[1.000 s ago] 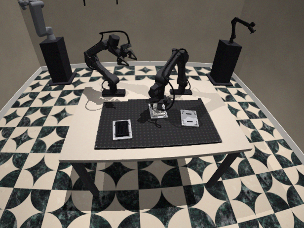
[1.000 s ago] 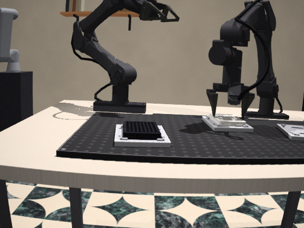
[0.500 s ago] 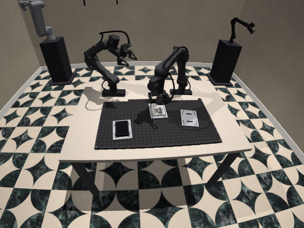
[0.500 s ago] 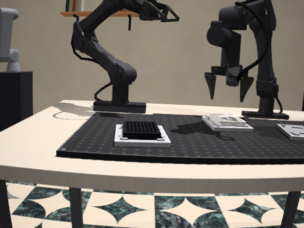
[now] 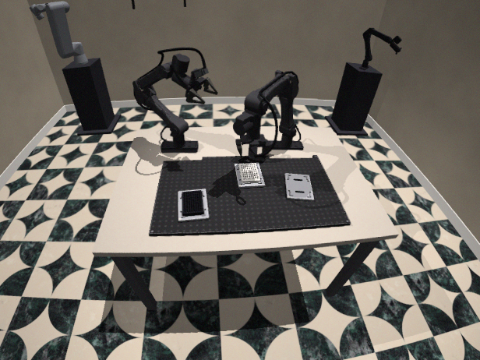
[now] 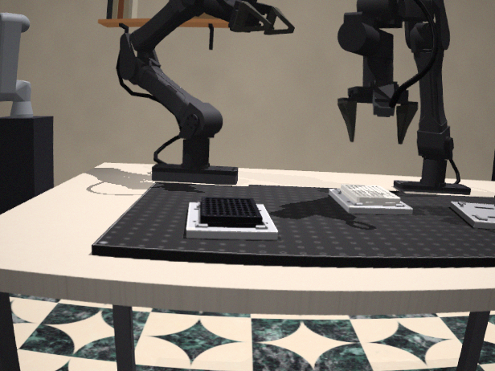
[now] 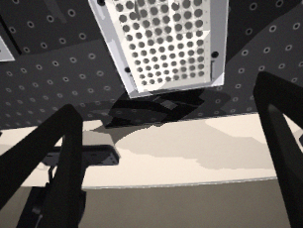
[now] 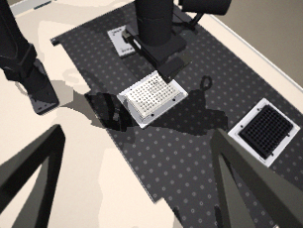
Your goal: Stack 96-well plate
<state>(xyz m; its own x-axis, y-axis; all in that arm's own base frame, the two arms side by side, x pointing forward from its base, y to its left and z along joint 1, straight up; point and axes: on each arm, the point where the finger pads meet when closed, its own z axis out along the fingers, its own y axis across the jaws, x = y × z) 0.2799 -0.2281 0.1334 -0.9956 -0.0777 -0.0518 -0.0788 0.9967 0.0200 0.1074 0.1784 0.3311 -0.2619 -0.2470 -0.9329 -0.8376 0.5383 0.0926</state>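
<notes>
The white 96-well plate is 32 cm below my right hand, 18 cm to the left of it and 14 cm ahead of it. Also, from my right hand: black 96-well plate 32 cm below, 31 cm ahead, 8 cm to the right.
</notes>
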